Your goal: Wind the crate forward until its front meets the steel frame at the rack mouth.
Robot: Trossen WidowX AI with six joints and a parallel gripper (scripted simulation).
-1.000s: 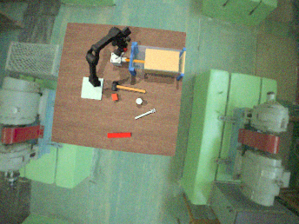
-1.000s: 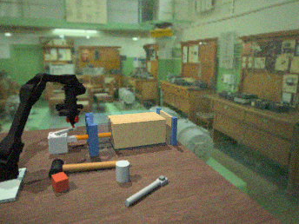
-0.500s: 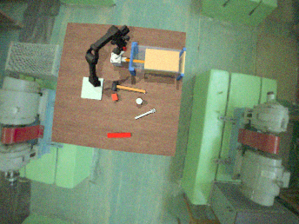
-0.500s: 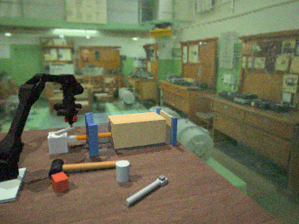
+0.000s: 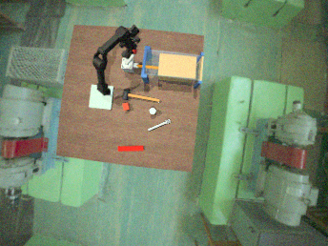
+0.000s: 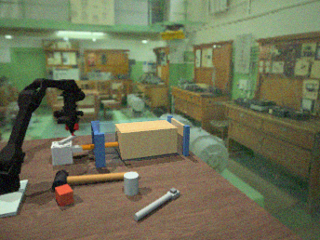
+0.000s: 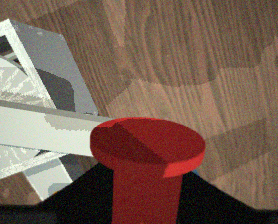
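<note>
Right now the winch is 8 cm to the right of my gripper tip, 8 cm below it and 8 cm behind it. Also, from my gripper tip: winch handle: 3 cm to the right, 3 cm behind, 1 cm below; red knob: 2 cm above; blue steel frame: 10 cm to the right, 9 cm ahead, 1 cm below.
</note>
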